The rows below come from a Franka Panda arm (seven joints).
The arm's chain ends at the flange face. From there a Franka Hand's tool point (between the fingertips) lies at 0.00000 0.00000 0.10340 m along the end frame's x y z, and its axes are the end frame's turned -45 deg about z.
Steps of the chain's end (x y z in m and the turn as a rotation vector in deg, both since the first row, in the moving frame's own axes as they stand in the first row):
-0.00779, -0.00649, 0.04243, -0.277, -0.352, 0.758
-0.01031, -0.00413, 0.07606, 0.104, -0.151, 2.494
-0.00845, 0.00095, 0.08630, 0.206, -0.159, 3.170
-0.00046, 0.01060, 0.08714, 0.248, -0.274, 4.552
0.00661, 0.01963, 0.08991, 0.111, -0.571, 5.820
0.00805, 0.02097, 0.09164, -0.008, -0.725, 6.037
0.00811, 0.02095, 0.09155, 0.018, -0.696, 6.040
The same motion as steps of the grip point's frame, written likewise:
-0.00172, -0.01020, 0.04243, 0.053, -0.445, 0.758
-0.00442, -0.01054, 0.07606, 0.180, -0.033, 2.494
-0.00657, -0.00577, 0.08630, 0.258, 0.033, 3.170
-0.00783, 0.00650, 0.08714, 0.369, -0.018, 4.552
-0.00975, 0.01766, 0.08990, 0.482, -0.325, 5.820
-0.01002, 0.01956, 0.09163, 0.507, -0.518, 6.037
-0.00989, 0.01959, 0.09154, 0.505, -0.479, 6.040

